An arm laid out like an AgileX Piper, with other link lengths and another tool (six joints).
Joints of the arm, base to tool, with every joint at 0 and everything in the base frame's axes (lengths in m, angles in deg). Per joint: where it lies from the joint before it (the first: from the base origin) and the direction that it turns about. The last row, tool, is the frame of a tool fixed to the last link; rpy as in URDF.
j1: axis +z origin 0 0 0.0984
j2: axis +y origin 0 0 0
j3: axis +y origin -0.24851 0 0.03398
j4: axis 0.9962 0 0.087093 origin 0.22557 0 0.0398
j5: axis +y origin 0 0 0
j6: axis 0.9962 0 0.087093 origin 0.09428 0 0.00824
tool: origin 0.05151 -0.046 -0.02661 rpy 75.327 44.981 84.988
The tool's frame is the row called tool.
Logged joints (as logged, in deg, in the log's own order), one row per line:
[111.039, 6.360, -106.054, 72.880, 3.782, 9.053]
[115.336, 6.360, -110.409, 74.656, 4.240, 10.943]
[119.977, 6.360, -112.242, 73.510, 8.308, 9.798]
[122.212, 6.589, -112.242, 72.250, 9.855, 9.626]
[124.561, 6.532, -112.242, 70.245, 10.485, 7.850]
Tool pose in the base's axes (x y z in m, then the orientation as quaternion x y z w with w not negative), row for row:
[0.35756, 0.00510, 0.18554, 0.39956, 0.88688, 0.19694, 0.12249]
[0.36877, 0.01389, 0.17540, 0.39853, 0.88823, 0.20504, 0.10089]
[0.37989, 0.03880, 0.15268, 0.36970, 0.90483, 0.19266, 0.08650]
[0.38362, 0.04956, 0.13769, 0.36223, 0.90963, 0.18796, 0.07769]
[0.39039, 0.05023, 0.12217, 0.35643, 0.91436, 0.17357, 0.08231]
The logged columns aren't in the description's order. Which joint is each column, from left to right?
Columns, left to right: j2, j6, j3, j5, j1, j4.
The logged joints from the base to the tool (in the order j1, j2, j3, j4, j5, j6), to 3 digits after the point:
[3.782, 111.039, -106.054, 9.053, 72.880, 6.360]
[4.240, 115.336, -110.409, 10.943, 74.656, 6.360]
[8.308, 119.977, -112.242, 9.798, 73.510, 6.360]
[9.855, 122.212, -112.242, 9.626, 72.250, 6.589]
[10.485, 124.561, -112.242, 7.850, 70.245, 6.532]

